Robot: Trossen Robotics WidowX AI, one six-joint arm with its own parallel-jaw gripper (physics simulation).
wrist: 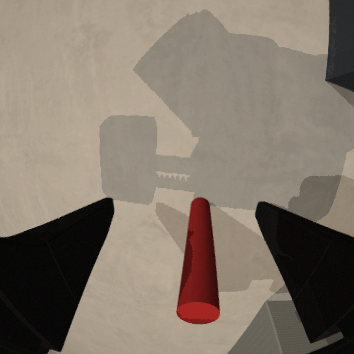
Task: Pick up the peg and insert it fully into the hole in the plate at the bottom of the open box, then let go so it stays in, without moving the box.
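Frame: origin at the arm's base, x ahead, y left, z up, level; centimetres.
Where they show: gripper, fingertip midpoint: [186,207].
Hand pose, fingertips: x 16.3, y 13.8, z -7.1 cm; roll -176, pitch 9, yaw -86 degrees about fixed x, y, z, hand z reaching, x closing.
Each offset is from my fingertips to the top centre of the thing. "*": to the spot under its first point. Level surfaces: height alone.
The red peg {dx -0.9, dy -0.9, dz +5.7 cm} [200,260] stands upright on the table, with its round top face toward the camera, low in the middle of the wrist view. My gripper [186,207] is open, with one black finger to the left of the peg and one to the right. The peg is between the fingers with a gap on both sides, and neither finger touches it. A part of a dark box {* dx +11.5, dy -8.4, dz -0.8 cm} [342,42] shows at the upper right edge. Its inside, the plate and the hole do not show.
A grey block-like object [267,330] stands at the lower right, partly hidden behind the right finger. The arm's shadow falls across the table {dz -2.3 cm} [50,100] around the peg.
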